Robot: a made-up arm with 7 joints. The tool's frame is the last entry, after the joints.
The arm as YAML. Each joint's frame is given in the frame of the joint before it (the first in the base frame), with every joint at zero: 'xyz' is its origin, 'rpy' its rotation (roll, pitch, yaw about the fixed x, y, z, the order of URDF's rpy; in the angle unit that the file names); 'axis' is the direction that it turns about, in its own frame. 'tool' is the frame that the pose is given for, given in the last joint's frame.
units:
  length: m
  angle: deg
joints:
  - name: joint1
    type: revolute
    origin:
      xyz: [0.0, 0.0, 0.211]
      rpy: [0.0, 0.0, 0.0]
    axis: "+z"
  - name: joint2
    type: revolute
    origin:
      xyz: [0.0, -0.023, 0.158]
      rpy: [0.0, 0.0, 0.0]
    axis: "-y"
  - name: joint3
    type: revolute
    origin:
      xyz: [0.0, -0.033, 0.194]
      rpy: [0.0, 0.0, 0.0]
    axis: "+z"
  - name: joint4
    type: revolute
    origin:
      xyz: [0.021, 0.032, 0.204]
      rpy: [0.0, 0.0, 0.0]
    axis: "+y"
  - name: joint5
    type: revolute
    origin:
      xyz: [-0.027, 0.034, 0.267]
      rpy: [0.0, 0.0, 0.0]
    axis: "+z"
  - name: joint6
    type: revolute
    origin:
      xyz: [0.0, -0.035, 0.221]
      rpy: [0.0, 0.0, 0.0]
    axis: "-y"
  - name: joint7
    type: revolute
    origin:
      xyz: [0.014, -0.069, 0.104]
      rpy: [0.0, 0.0, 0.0]
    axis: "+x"
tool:
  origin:
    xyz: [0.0, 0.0, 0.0]
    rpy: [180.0, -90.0, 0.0]
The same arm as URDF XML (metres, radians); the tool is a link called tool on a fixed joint. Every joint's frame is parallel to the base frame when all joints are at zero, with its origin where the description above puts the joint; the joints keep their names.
<robot name="arm">
  <joint name="tool_fixed" type="fixed">
    <parent link="link7"/>
    <child link="tool"/>
    <origin xyz="0 0 0" rpy="3.1416 -1.5708 0"/>
  </joint>
  <joint name="joint7" type="continuous">
    <parent link="link6"/>
    <child link="link7"/>
    <origin xyz="0.014 -0.069 0.104" rpy="0 0 0"/>
    <axis xyz="1 0 0"/>
  </joint>
  <joint name="joint6" type="continuous">
    <parent link="link5"/>
    <child link="link6"/>
    <origin xyz="0 -0.035 0.221" rpy="0 0 0"/>
    <axis xyz="0 -1 0"/>
  </joint>
  <joint name="joint5" type="continuous">
    <parent link="link4"/>
    <child link="link5"/>
    <origin xyz="-0.027 0.034 0.267" rpy="0 0 0"/>
    <axis xyz="0 0 1"/>
  </joint>
  <joint name="joint4" type="continuous">
    <parent link="link3"/>
    <child link="link4"/>
    <origin xyz="0.021 0.032 0.204" rpy="0 0 0"/>
    <axis xyz="0 1 0"/>
  </joint>
  <joint name="joint3" type="continuous">
    <parent link="link2"/>
    <child link="link3"/>
    <origin xyz="0 -0.033 0.194" rpy="0 0 0"/>
    <axis xyz="0 0 1"/>
  </joint>
  <joint name="joint2" type="continuous">
    <parent link="link1"/>
    <child link="link2"/>
    <origin xyz="0 -0.023 0.158" rpy="0 0 0"/>
    <axis xyz="0 -1 0"/>
  </joint>
  <joint name="joint1" type="continuous">
    <parent link="base_link"/>
    <child link="link1"/>
    <origin xyz="0 0 0.211" rpy="0 0 0"/>
    <axis xyz="0 0 1"/>
  </joint>
  <link name="base_link"/>
  <link name="link1"/>
  <link name="link2"/>
  <link name="link3"/>
  <link name="link4"/>
  <link name="link5"/>
  <link name="link6"/>
  <link name="link7"/>
  <link name="tool"/>
</robot>

